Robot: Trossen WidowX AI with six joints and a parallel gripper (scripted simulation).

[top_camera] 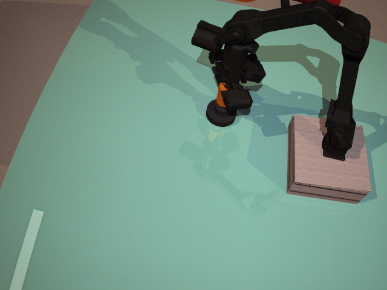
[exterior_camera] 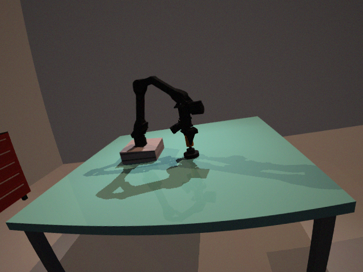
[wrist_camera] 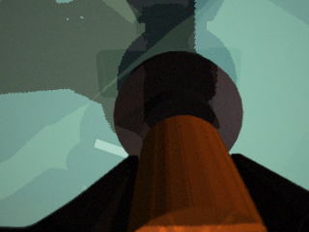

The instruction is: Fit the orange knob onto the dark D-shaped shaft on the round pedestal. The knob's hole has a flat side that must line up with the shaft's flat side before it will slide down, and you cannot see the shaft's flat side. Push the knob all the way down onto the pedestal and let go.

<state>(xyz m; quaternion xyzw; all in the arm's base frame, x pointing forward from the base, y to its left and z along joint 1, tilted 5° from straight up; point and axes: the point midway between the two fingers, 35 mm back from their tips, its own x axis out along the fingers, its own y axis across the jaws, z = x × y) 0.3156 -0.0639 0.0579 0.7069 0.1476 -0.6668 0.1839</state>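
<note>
My gripper tip is now 20 mm below the orange knob. From my gripper tip the other things lie so: dark round pedestal 40 mm below.
</note>
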